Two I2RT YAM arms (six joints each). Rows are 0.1 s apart.
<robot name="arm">
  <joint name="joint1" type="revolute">
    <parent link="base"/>
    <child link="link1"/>
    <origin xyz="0 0 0.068"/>
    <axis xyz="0 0 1"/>
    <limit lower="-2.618" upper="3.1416"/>
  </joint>
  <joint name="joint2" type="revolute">
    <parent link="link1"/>
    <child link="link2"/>
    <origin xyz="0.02 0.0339 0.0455"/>
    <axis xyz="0 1 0"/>
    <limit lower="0" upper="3.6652"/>
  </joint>
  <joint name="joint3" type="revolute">
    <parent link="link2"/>
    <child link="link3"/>
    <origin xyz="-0.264 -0.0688 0"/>
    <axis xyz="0 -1 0"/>
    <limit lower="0" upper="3.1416"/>
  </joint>
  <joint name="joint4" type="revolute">
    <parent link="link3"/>
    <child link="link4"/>
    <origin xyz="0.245 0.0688 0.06"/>
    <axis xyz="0 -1 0"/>
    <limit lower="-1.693" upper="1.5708"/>
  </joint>
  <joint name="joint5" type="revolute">
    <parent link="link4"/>
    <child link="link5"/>
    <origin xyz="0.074 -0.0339 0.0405"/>
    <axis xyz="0 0 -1"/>
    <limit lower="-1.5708" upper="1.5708"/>
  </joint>
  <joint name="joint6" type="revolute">
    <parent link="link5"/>
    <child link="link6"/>
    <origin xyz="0.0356 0 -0.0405"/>
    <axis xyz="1 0 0"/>
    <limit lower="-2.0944" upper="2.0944"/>
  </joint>
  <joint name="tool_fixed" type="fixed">
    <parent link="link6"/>
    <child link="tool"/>
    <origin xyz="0 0 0" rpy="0 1.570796 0"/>
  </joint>
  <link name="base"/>
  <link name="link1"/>
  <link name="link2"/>
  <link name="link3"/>
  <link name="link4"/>
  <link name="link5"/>
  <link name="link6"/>
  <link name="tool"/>
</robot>
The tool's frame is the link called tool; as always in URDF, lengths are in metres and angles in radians.
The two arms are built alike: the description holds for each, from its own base.
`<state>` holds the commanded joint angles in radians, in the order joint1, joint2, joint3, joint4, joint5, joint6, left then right.
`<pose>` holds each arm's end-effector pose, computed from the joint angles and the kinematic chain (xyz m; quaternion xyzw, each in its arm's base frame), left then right.
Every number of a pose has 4 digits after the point. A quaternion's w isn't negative.
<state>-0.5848 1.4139 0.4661 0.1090 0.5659 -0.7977 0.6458 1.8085 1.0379 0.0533 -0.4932 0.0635</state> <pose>0.1896 -0.1484 0.1329 0.0041 0.9022 -0.4199 0.0986 0.2926 0.2416 0.1732 -0.3502 0.8166 0.3478 0.2992</pose>
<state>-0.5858 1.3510 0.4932 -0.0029 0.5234 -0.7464 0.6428 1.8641 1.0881 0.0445 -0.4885 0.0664</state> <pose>0.1872 -0.1455 0.1456 0.0170 0.9100 -0.3982 0.1141 0.3035 0.2482 0.1670 -0.3463 0.8216 0.3444 0.2941</pose>
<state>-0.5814 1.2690 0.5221 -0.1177 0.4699 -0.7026 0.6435 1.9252 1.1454 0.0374 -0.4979 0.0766</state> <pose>0.1839 -0.1402 0.1627 0.0251 0.9157 -0.3763 0.1386 0.3143 0.2570 0.1603 -0.3433 0.8241 0.3485 0.2856</pose>
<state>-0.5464 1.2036 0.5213 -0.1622 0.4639 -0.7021 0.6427 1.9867 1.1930 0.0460 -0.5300 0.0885</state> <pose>0.1827 -0.1297 0.1728 0.0107 0.9133 -0.3764 0.1549 0.3238 0.2649 0.1512 -0.3427 0.8221 0.3622 0.2747</pose>
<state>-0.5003 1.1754 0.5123 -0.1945 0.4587 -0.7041 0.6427 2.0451 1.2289 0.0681 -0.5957 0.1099</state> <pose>0.1834 -0.1182 0.1735 -0.0139 0.9159 -0.3681 0.1595 0.3306 0.2725 0.1406 -0.3439 0.8144 0.3906 0.2566</pose>
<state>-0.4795 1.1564 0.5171 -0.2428 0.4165 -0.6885 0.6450 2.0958 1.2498 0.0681 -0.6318 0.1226</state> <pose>0.1831 -0.1114 0.1749 -0.0267 0.9232 -0.3445 0.1682 0.3333 0.2770 0.1262 -0.3423 0.8161 0.4032 0.2330</pose>
